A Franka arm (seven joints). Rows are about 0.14 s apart.
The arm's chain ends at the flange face. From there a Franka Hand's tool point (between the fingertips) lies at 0.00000 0.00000 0.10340 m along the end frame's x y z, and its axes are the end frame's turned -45 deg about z.
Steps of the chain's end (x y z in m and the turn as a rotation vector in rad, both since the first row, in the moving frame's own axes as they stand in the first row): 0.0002, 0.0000, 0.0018, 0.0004, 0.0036, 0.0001; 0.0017, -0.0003, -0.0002, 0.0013, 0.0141, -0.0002; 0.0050, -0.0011, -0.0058, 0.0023, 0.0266, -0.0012; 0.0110, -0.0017, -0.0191, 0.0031, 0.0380, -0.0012; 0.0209, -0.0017, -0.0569, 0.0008, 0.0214, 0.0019; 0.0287, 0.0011, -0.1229, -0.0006, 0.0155, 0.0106
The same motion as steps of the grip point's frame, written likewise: 0.0004, 0.0004, 0.0018, -0.0023, 0.0028, 0.0001; 0.0025, 0.0019, -0.0002, -0.0091, 0.0109, -0.0002; 0.0064, 0.0045, -0.0058, -0.0172, 0.0204, -0.0012; 0.0120, 0.0091, -0.0192, -0.0247, 0.0291, -0.0012; 0.0176, 0.0151, -0.0569, -0.0146, 0.0157, 0.0019; 0.0206, 0.0223, -0.1229, -0.0114, 0.0105, 0.0106
